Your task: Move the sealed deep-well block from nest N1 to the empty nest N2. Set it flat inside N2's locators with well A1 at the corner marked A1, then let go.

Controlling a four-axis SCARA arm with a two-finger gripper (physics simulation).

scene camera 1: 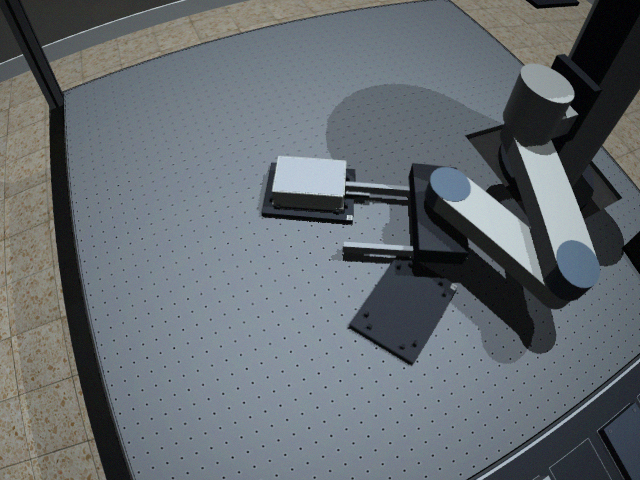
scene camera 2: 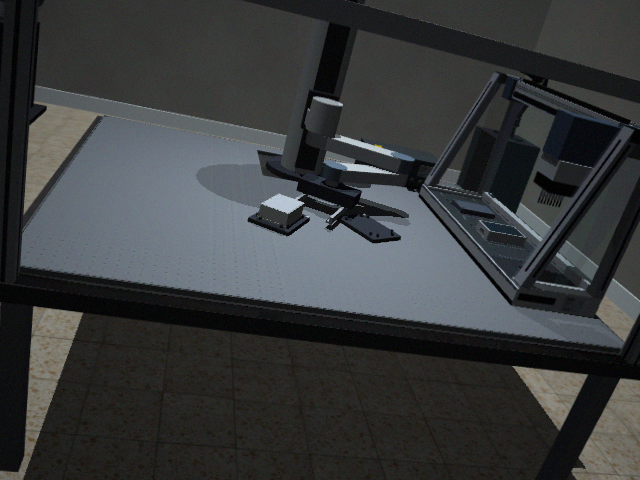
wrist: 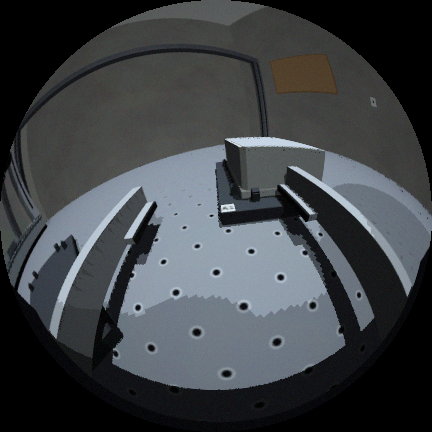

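Seen in the pictures: gripper, between the fingertips: [scene camera 1: 344, 215] [scene camera 2: 309, 213] [wrist: 214, 183]; arm's base, origin of its link: [scene camera 2: 299, 172].
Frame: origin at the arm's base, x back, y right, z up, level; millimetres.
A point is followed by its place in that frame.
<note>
The pale sealed deep-well block [scene camera 1: 309, 175] @[x -538, y 130, z 67 mm] [scene camera 2: 281, 206] @[x -565, y 138, z 66 mm] [wrist: 280, 165] @[x -486, y 92, z 50 mm] sits on the dark nest N1 [scene camera 1: 310, 217] @[x -560, y 74, z 23 mm] [scene camera 2: 266, 226] @[x -606, y 173, z 18 mm] [wrist: 252, 215] @[x -483, y 57, z 19 mm]. N1's white A1 mark [scene camera 1: 349, 217] @[x -497, y 45, z 25 mm] [wrist: 227, 207] @[x -497, y 45, z 25 mm] is at the corner nearest the gripper. The dark nest N2 [scene camera 1: 403, 310] @[x -496, y -151, z 25 mm] [scene camera 2: 372, 227] @[x -493, y -154, z 25 mm] [wrist: 52, 277] @[x -509, y -139, z 25 mm] has small locator posts, bears nothing and is turned at an angle; its A1 mark [scene camera 1: 453, 286] @[x -394, y -151, z 25 mm] faces the arm side. My gripper [scene camera 1: 345, 219] @[x -510, y 44, z 40 mm] [scene camera 2: 314, 210] @[x -510, y 44, z 40 mm] [wrist: 214, 183] @[x -510, y 44, z 40 mm] is open and empty. One fingertip is close to the block's near end; the other is off to the N2 side.
The arm's column [scene camera 1: 594, 103] @[x -62, y -43, z 270 mm] [scene camera 2: 305, 93] @[x -52, y 55, z 293 mm] rises behind the gripper. A framed machine [scene camera 2: 467, 248] @[x -536, y -449, z 27 mm] with pipette tips stands on the right of the perforated table [scene camera 1: 206, 310] @[x -789, y -19, z 13 mm] [scene camera 2: 155, 232] @[x -745, y 451, z 13 mm] in scene camera 2. The gripper body [scene camera 1: 439, 227] @[x -393, y -68, z 92 mm] overhangs near N2's upper edge in scene camera 1.
</note>
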